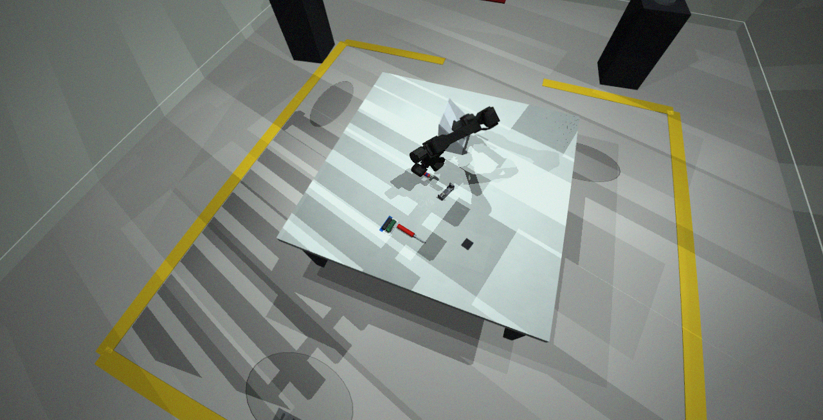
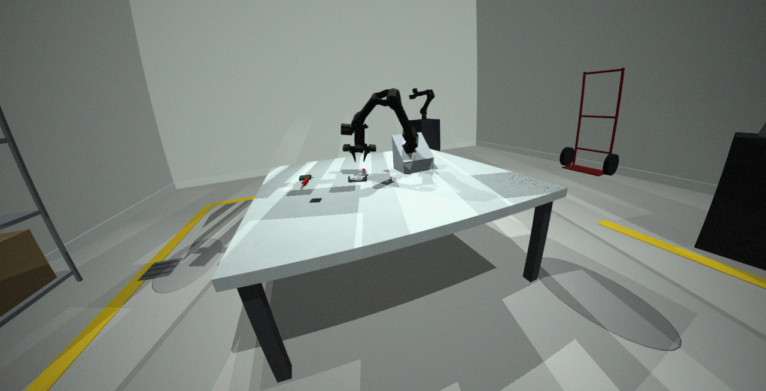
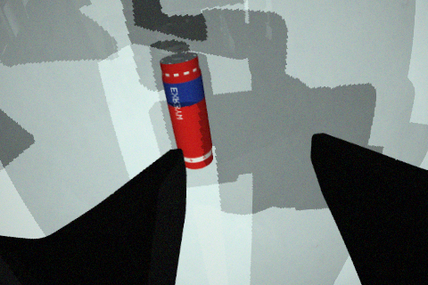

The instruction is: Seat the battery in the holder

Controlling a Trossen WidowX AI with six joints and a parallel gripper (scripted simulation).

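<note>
Now: gripper tip 6 cm above the battery and 2 cm past it. Round my gripper tip: red-handled screwdriver: 33 cm ahead, 6 cm below, 2 cm to the left.
</note>
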